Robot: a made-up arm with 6 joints. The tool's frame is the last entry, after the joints. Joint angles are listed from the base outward. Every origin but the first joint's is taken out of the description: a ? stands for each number. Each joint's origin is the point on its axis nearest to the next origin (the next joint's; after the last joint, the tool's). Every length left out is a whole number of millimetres.
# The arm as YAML. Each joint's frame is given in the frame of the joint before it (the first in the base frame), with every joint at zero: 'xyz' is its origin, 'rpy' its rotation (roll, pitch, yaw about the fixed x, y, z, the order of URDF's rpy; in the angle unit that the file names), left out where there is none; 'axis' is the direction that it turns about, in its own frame. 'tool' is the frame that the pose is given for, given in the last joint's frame.
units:
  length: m
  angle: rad
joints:
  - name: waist
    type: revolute
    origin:
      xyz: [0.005, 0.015, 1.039]
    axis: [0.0, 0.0, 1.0]
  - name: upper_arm
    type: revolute
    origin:
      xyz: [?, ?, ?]
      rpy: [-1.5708, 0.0, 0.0]
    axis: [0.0, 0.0, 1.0]
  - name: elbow
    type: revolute
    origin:
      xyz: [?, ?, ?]
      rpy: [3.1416, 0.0, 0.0]
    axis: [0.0, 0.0, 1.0]
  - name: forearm
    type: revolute
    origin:
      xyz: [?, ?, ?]
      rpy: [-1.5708, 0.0, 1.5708]
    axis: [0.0, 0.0, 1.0]
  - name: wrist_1
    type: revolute
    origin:
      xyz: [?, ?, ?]
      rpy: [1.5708, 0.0, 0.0]
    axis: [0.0, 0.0, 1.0]
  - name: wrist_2
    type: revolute
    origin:
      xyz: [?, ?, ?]
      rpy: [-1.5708, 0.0, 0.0]
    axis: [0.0, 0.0, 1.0]
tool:
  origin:
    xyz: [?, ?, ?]
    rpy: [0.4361, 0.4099, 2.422]
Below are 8 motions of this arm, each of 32 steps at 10 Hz.
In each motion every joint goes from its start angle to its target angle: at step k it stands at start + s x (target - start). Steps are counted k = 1, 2, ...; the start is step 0. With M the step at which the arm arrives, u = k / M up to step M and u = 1 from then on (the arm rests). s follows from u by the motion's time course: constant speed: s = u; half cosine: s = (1 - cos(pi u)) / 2; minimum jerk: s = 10 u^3 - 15 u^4 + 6 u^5.
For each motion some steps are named. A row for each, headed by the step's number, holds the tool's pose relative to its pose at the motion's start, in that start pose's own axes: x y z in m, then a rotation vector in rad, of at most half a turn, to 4 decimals.
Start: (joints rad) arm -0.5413 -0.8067 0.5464 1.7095 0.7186 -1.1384
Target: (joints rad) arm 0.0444 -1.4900 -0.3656 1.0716 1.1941 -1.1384
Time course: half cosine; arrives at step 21
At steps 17, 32:
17: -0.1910 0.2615 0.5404 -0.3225 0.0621 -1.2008
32: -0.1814 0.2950 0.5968 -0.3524 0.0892 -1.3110

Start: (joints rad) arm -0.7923 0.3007 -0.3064 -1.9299 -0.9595 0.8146
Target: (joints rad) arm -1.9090 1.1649 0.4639 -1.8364 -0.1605 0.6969
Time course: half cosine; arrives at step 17
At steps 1, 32:
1: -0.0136 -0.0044 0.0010 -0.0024 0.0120 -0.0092
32: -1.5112 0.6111 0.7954 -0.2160 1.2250 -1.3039

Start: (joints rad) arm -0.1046 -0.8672 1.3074 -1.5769 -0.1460 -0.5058
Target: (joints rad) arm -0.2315 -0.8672 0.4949 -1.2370 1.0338 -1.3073
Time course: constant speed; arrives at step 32
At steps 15, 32:
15: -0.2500 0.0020 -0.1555 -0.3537 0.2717 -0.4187
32: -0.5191 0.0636 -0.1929 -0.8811 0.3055 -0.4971

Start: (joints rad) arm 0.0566 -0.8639 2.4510 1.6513 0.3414 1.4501
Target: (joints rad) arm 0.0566 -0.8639 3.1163 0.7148 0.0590 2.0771
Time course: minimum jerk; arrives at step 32
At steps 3, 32:
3: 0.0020 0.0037 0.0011 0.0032 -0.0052 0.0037
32: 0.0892 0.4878 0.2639 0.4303 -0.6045 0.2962

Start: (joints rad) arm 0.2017 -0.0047 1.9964 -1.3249 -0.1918 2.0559
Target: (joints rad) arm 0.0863 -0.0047 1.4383 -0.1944 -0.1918 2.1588
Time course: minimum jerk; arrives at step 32
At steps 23, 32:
23: 0.3915 0.0637 0.0868 -0.6400 -0.1925 1.0451
32: 0.4453 0.0849 0.1133 -0.7840 -0.2166 1.1865

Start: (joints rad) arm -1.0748 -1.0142 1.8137 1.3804 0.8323 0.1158
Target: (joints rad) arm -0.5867 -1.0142 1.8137 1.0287 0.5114 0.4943
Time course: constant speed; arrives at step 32
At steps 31, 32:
31: 0.0233 0.5461 0.4188 0.6065 -0.2998 0.5098
32: 0.0204 0.5605 0.4363 0.6242 -0.3132 0.5246

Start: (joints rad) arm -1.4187 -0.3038 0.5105 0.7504 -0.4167 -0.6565
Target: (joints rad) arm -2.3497 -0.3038 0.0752 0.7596 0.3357 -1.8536
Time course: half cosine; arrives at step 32
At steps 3, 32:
3: 0.0032 0.0018 -0.0048 0.0071 0.0032 -0.0146
32: -0.0334 0.2581 -0.2442 0.2425 0.0197 -0.7094

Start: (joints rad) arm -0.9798 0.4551 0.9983 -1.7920 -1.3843 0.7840
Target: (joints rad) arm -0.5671 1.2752 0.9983 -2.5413 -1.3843 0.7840
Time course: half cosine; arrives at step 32
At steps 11, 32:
11: -0.0569 0.2278 -0.2323 -0.0690 -0.1530 -0.2965
32: 0.2271 0.9697 -0.8058 -0.0931 -0.3706 -1.1372

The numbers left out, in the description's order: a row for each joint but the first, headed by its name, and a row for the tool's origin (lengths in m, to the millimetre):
upper_arm: 0.172 -0.014 0.0
elbow: -0.016 -0.839 0.0
forearm: 0.628 0.316 0.0
wrist_1: 0.008 -0.025 0.0
wrist_2: 0.008 -0.152 0.0
tool: 0.019 0.006 0.0

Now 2 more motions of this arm.
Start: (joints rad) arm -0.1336 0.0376 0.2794 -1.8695 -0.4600 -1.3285
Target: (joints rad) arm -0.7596 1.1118 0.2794 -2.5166 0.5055 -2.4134
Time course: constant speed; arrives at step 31
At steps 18, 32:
18: -0.1254 -0.9380 0.4211 -0.5900 -1.1496 -0.9661
32: -0.5251 -1.2928 0.9909 -1.0379 -2.3034 -1.1443

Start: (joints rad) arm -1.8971 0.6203 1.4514 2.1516 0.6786 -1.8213
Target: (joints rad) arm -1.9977 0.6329 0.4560 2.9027 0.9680 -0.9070
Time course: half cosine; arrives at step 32
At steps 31, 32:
31: 0.6657 0.5077 0.0721 -0.6835 -1.0869 1.0605
32: 0.6668 0.5088 0.0733 -0.6869 -1.0898 1.0610

